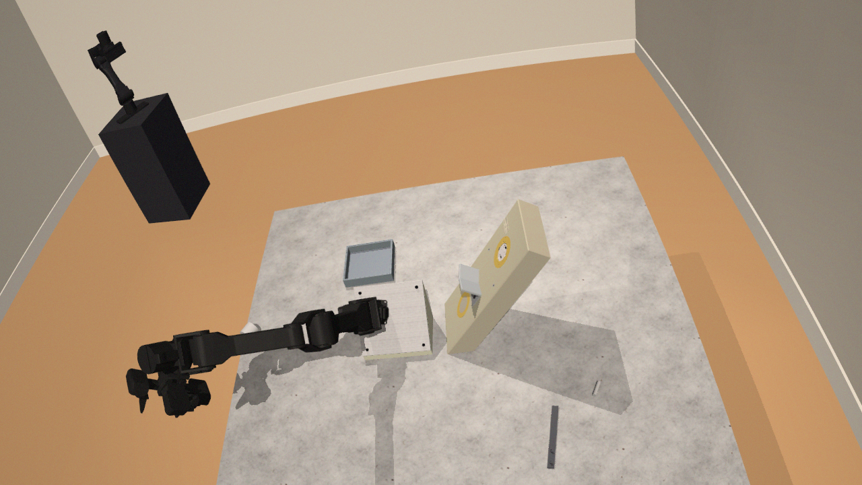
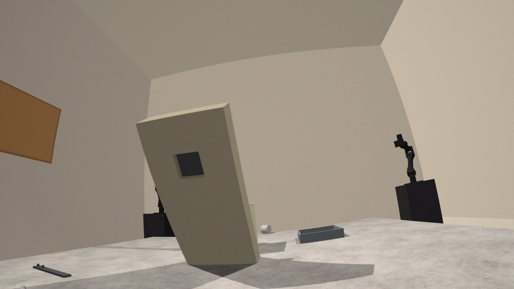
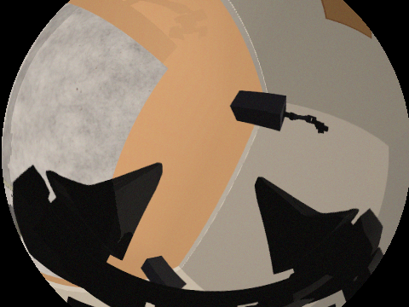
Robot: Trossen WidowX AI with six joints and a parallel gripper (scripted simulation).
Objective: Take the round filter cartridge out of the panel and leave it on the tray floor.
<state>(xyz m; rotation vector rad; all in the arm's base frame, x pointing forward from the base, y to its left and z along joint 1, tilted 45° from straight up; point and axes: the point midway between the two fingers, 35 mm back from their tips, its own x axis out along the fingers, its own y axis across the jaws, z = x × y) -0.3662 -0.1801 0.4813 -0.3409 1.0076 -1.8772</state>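
Now: the round filter cartridge 730 mm ahead of my gripper tip, 530 mm to the left of it and 90 mm below it. Round my gripper tip: small peg 940 mm ahead, 290 mm to the left, 330 mm below; beige service panel 680 mm ahead, 530 mm to the left, 160 mm below; grey tray 270 mm ahead, 760 mm to the left, 320 mm below.
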